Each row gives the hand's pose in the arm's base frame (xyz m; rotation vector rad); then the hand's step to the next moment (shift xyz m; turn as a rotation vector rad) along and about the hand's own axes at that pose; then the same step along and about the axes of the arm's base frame.
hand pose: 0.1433 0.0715 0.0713 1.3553 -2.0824 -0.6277
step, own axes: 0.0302 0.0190 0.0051 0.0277 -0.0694 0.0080
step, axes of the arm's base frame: -0.0257 -0.0204 0.0150 0.0311 -0.0511 -0.0455
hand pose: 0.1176 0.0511 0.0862 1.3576 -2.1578 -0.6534
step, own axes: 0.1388 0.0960 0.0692 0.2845 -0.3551 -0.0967
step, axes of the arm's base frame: -0.1607 -0.0807 0.0306 0.1936 -0.4095 -0.1059
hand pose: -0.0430 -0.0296 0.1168 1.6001 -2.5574 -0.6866
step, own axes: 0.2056 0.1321 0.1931 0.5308 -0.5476 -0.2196
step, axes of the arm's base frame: -0.2588 -0.0634 -0.1612 0.2748 -0.7352 -0.1174
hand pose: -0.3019 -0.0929 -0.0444 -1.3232 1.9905 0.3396
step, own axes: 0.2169 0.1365 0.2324 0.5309 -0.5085 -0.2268
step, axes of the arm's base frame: -0.0726 0.0410 -0.3358 0.2373 -0.7221 -0.1187
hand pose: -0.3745 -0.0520 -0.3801 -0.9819 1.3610 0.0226
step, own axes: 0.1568 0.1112 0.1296 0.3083 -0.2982 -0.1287
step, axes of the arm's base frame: 0.0860 0.0657 -0.2050 0.1418 -0.4194 -0.0676
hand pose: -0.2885 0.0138 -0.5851 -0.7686 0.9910 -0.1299
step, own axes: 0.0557 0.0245 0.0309 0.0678 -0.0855 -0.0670
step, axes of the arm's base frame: 0.0501 0.0102 -0.0452 0.0052 -0.1271 -0.0143
